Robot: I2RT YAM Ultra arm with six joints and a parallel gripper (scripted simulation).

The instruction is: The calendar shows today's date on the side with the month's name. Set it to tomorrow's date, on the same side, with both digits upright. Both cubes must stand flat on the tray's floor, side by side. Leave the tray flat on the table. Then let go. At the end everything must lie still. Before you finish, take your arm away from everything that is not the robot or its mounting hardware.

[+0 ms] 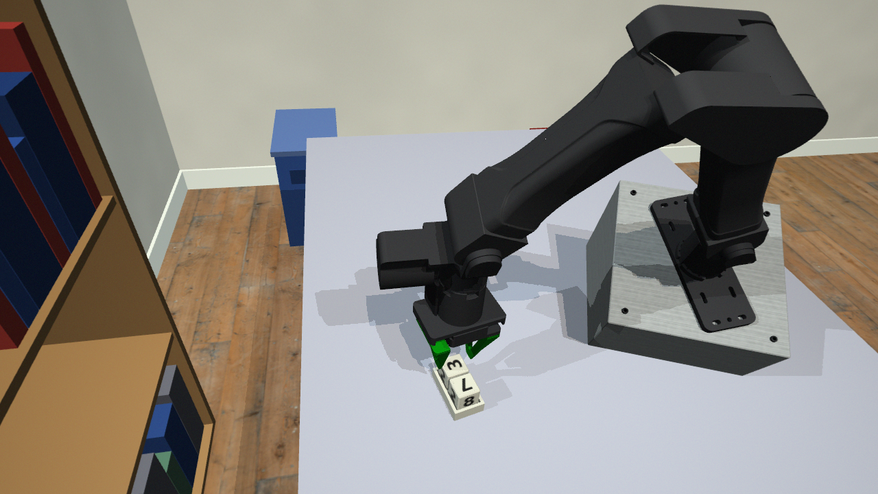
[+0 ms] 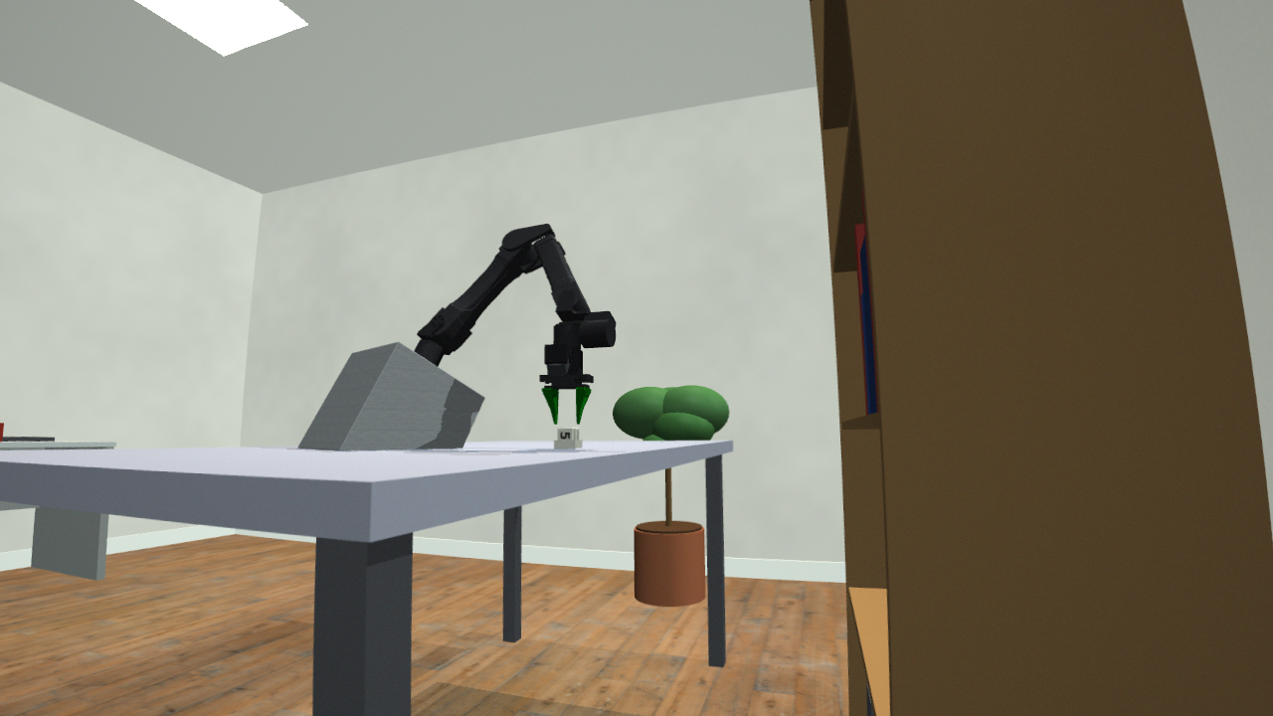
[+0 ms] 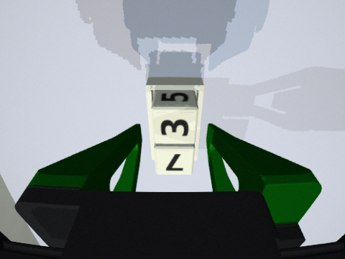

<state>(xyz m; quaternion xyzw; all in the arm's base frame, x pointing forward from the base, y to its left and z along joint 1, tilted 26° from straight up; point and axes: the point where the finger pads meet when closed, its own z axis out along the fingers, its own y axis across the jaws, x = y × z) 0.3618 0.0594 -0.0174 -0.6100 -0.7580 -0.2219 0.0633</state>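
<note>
Right now the tray is 5 cm below my hand, 2 cm to the left of it and 1 cm behind it.
</note>
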